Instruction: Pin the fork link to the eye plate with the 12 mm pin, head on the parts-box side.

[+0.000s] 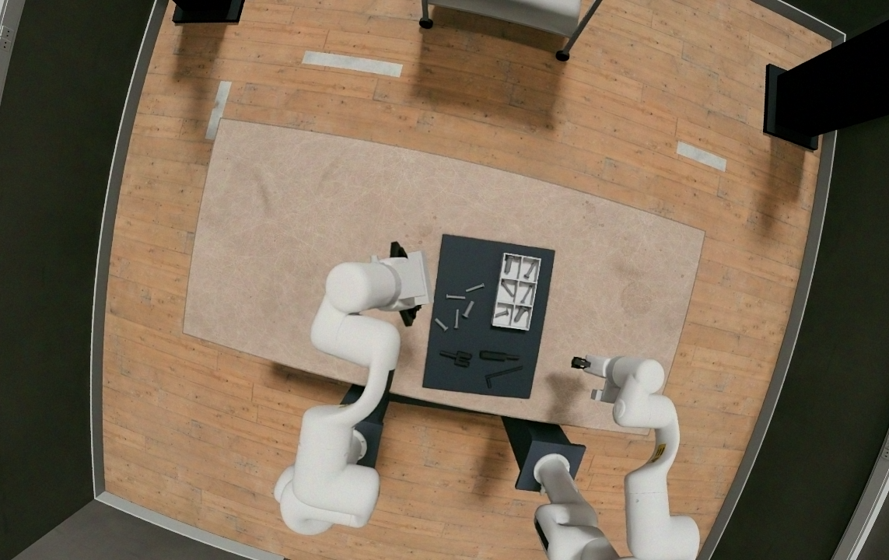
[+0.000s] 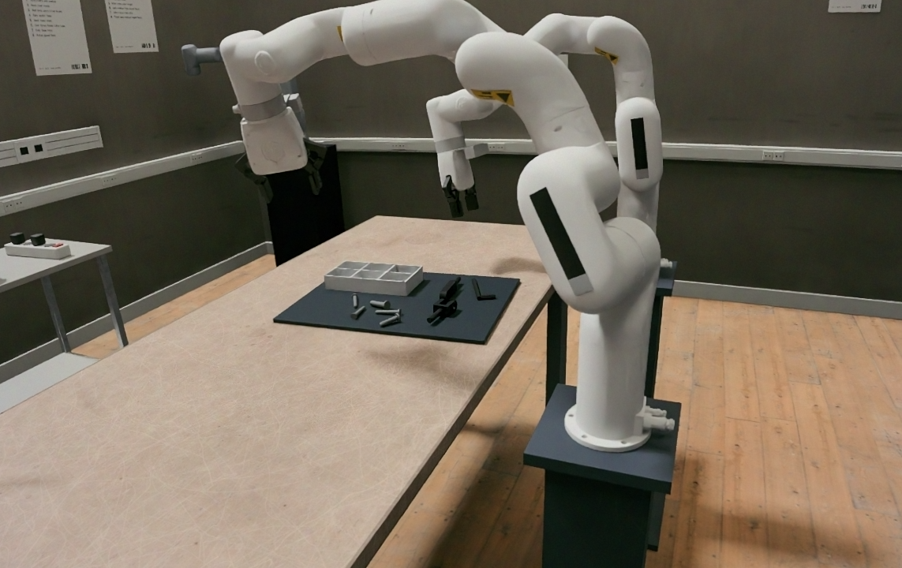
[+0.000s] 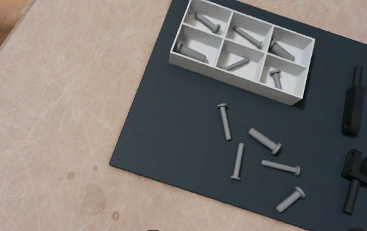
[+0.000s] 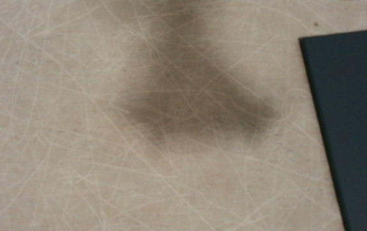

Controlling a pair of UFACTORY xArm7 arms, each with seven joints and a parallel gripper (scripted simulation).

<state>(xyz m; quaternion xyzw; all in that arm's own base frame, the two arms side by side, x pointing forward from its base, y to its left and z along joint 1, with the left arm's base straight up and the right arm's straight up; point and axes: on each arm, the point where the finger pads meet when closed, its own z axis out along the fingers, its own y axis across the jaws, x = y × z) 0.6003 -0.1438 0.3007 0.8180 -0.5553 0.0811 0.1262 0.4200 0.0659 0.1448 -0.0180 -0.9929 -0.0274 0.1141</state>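
My right hand is 240 mm to the right of the black eye plate, 120 mm above it and 30 mm past it. Round my right hand: black l-shaped piece (230 mm to the left, 130 mm below, 110 mm behind); then white parts box (220 mm to the left, 160 mm ahead, 120 mm below); then dark mat (280 mm to the left, 140 mm below, 60 mm ahead).
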